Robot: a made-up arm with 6 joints.
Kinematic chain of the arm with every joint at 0, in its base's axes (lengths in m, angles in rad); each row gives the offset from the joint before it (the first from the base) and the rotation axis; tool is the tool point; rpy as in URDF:
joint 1: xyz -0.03 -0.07 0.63 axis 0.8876 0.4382 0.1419
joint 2: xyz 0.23 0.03 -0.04 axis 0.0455 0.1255 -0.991
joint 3: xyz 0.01 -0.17 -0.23 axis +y
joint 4: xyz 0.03 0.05 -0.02 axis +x
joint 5: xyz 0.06 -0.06 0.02 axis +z
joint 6: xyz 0.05 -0.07 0 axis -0.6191 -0.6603 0.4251
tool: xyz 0.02 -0.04 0 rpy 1.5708 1.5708 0
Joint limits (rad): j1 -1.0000..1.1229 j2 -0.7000..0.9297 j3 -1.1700..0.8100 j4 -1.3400..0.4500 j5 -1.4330..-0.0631 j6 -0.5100..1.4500
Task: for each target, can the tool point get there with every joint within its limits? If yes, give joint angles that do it. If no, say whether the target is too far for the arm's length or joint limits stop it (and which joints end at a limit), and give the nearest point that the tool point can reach.
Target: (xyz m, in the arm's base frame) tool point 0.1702 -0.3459 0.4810
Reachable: yes | joints -0.1572 0.0871 -0.7977 -0.3147 -1.0260 0.2863
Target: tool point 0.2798 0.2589 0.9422
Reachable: no: joint limits stop it (at a limit: joint 1, joint 2, joint 4, joint 5) | nearest point 0.3191 -0.0955 0.7735 | short by 0.394 m
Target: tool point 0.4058 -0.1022 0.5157
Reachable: yes | joints 0.0583 -0.5649 0.0953 -1.1922 -0.4318 0.0886
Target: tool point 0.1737 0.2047 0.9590
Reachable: no: joint limits stop it (at a limit: joint 1, joint 2, joint 4, joint 5) | nearest point 0.2791 -0.1090 0.7826 | short by 0.375 m
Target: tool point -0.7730 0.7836 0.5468
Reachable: no: too far | nearest point -0.2456 0.1888 0.3253 | short by 0.825 m
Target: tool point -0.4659 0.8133 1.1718
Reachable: no: too far | nearest point -0.0750 0.1388 0.5738 | short by 0.982 m
